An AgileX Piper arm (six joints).
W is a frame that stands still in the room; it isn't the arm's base.
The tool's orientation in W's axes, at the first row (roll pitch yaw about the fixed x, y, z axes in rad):
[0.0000 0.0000 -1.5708]
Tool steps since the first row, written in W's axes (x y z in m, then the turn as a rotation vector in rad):
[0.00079 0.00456 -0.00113 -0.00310 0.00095 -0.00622]
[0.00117 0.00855 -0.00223 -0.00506 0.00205 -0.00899]
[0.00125 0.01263 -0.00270 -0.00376 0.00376 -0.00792]
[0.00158 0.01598 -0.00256 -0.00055 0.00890 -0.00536]
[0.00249 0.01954 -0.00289 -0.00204 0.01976 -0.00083]
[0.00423 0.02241 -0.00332 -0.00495 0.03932 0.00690]
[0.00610 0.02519 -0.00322 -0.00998 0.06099 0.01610]
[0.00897 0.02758 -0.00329 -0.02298 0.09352 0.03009]
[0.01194 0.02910 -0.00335 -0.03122 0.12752 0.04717]
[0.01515 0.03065 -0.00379 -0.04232 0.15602 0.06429]
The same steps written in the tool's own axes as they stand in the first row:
[-0.00456 0.00079 -0.00113 -0.00095 -0.00310 -0.00622]
[-0.00855 0.00117 -0.00223 -0.00205 -0.00506 -0.00899]
[-0.01263 0.00125 -0.00270 -0.00376 -0.00376 -0.00792]
[-0.01598 0.00158 -0.00256 -0.00890 -0.00055 -0.00536]
[-0.01954 0.00249 -0.00289 -0.01976 -0.00204 -0.00083]
[-0.02241 0.00423 -0.00332 -0.03932 -0.00495 0.00690]
[-0.02519 0.00610 -0.00322 -0.06099 -0.00998 0.01610]
[-0.02758 0.00897 -0.00329 -0.09352 -0.02298 0.03009]
[-0.02910 0.01194 -0.00335 -0.12752 -0.03122 0.04717]
[-0.03065 0.01515 -0.00379 -0.15602 -0.04232 0.06429]

